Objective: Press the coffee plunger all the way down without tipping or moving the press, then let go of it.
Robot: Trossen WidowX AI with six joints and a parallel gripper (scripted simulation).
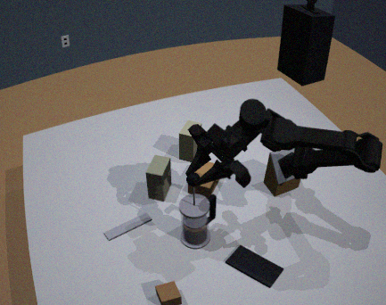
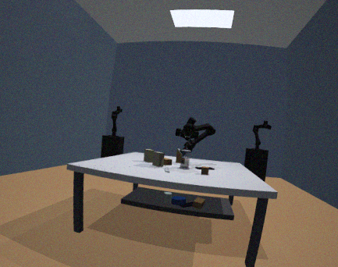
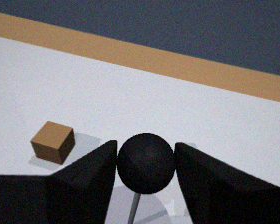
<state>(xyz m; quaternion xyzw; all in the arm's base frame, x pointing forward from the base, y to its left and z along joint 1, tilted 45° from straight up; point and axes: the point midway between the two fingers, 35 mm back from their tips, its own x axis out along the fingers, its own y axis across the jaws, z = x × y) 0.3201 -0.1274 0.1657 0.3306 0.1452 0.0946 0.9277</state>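
My gripper tip is 12 cm above the glass coffee press, 3 cm past it and 1 cm to the left of it. Round my gripper tip: grey flat strip: 24 cm below, 13 cm to the right, 13 cm ahead; then small brown cube: 22 cm below, 15 cm ahead, 14 cm to the left.
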